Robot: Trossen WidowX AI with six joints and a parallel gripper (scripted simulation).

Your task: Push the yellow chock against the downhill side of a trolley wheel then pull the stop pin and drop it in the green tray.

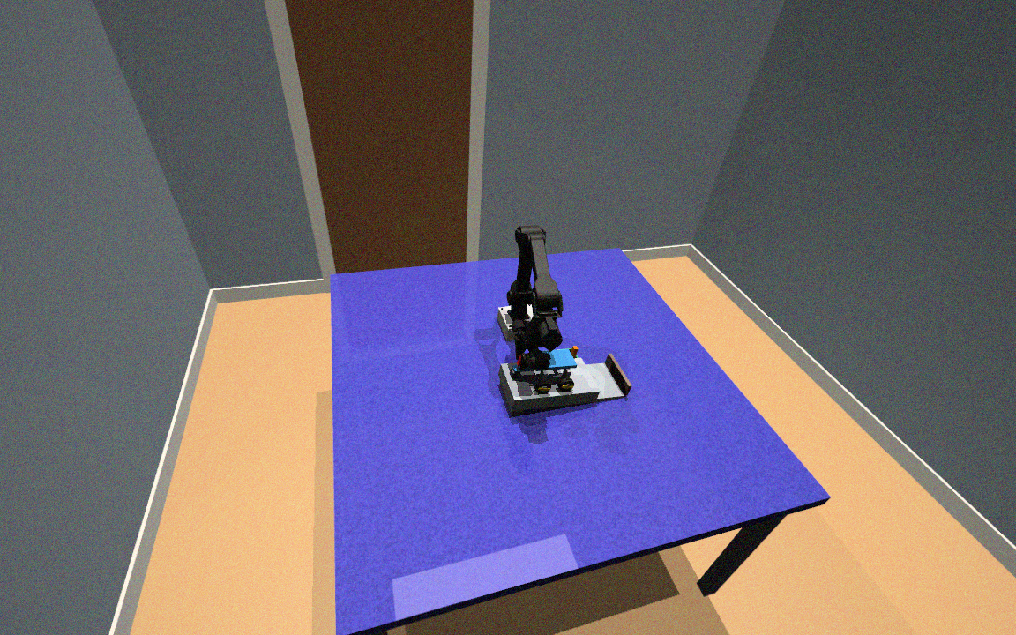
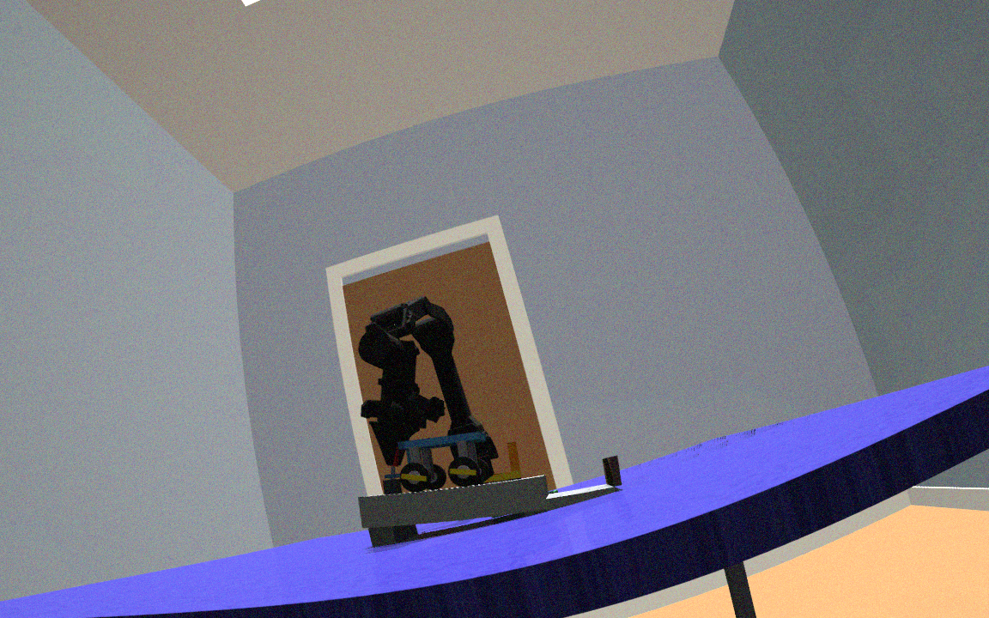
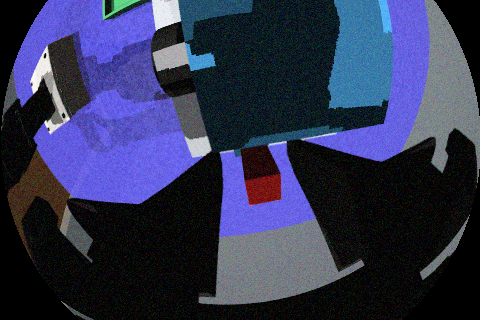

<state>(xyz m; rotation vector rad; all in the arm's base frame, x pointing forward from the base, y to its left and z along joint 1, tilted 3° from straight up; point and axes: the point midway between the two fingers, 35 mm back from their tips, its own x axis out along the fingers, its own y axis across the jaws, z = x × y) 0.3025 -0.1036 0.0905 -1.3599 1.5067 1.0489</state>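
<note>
Right now the red-headed stop pin is right at my gripper tip. From my gripper tip the other things lie so: brown end stop (4 cm ahead, 34 cm to the left, 10 cm below); yellow chock (3 cm behind, 18 cm to the left, 5 cm below); trolley (3 cm ahead, 9 cm to the left, 2 cm below).
</note>
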